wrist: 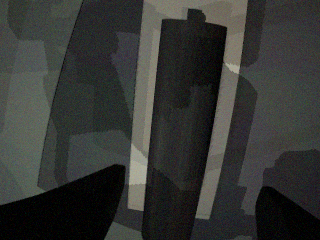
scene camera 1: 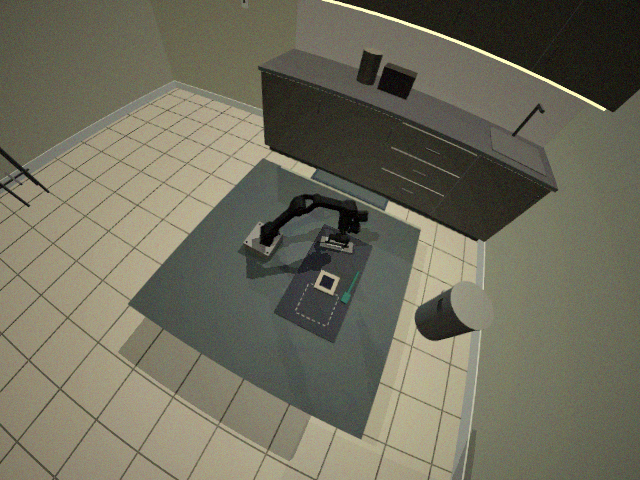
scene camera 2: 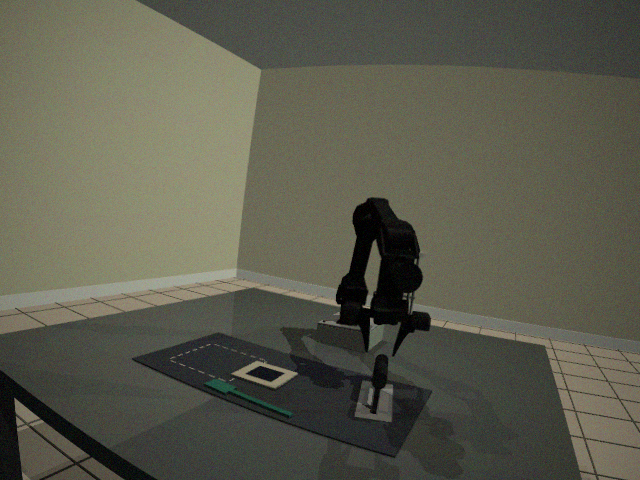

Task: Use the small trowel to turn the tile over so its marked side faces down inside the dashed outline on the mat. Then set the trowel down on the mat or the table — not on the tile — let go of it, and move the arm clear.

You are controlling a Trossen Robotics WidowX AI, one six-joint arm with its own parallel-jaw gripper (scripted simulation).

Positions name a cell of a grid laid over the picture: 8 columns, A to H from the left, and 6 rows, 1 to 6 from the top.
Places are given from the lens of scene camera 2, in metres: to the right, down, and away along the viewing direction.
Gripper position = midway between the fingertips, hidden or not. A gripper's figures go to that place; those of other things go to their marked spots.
my gripper (scene camera 2: E5): 0.13, 0.24, 0.89
tile (scene camera 2: D5): -0.14, 0.31, 0.95
trowel (scene camera 2: E5): 0.11, 0.33, 0.83
The marked spots on the tile and the trowel are 0.28 m apart.
